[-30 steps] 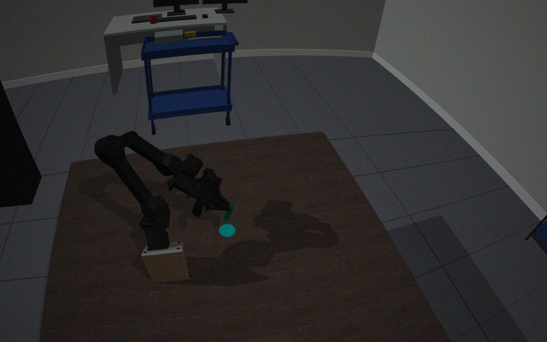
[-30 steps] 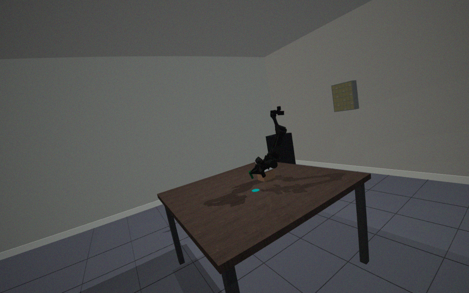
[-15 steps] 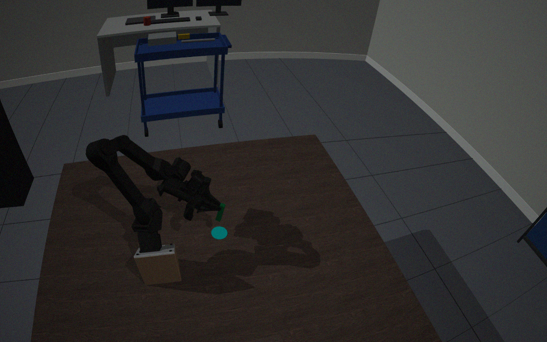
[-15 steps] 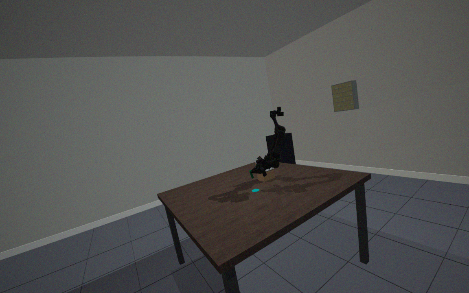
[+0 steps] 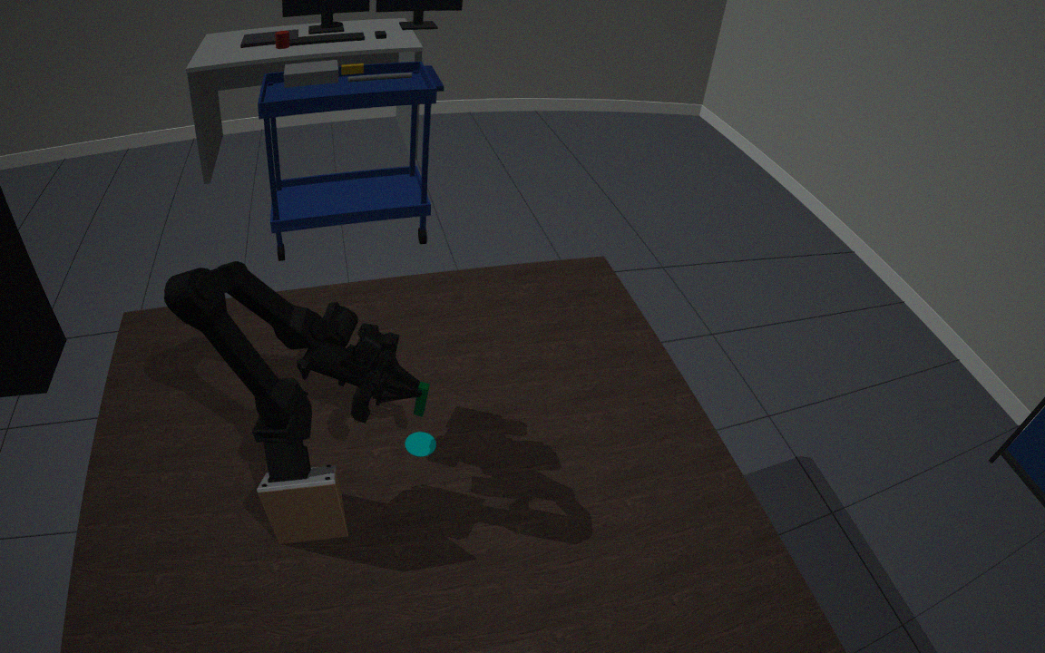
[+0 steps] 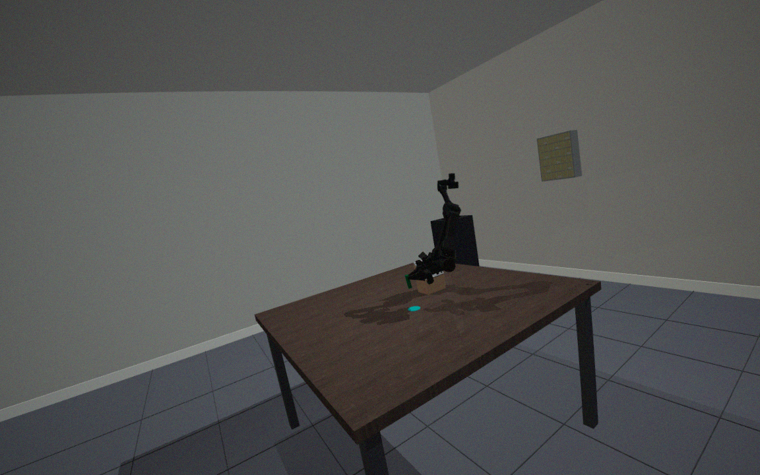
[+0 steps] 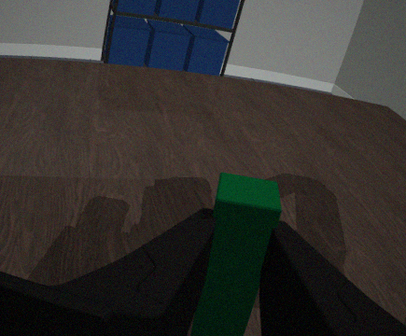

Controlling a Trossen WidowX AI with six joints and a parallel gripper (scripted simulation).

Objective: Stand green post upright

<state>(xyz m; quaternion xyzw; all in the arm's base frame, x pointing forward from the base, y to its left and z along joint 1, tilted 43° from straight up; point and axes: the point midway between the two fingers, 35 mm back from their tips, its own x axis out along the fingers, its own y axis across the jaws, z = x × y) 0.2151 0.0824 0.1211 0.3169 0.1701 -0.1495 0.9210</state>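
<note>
My gripper tip is now 160 mm above the cyan circle, 10 mm to the right of it and 10 mm past it. From my gripper tip the other things lie so: green post 20 mm below.
</note>
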